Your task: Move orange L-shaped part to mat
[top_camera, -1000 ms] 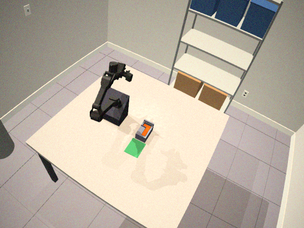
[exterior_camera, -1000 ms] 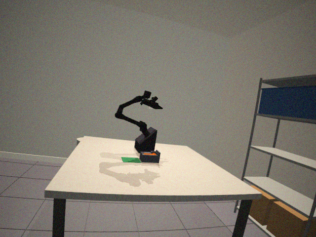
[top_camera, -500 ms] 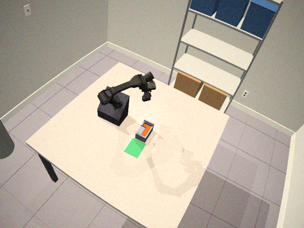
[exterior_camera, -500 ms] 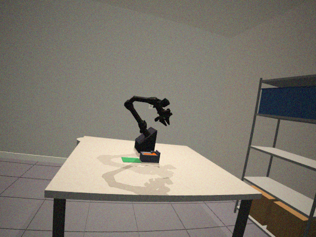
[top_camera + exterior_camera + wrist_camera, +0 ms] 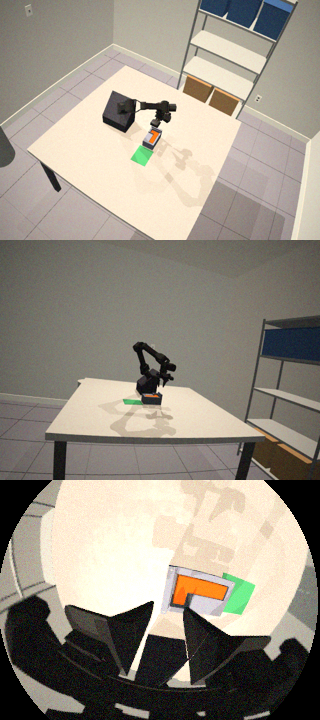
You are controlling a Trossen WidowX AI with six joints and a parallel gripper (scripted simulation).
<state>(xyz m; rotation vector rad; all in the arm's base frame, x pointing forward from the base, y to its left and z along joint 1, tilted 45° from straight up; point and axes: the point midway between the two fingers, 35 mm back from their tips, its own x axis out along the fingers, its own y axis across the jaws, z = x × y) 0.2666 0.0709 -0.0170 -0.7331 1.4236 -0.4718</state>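
The orange L-shaped part lies 10 mm ahead of my gripper tip, 50 mm to the right of it and 90 mm below it. Also, from my gripper tip: green mat: 30 mm ahead, 220 mm to the right, 150 mm below.
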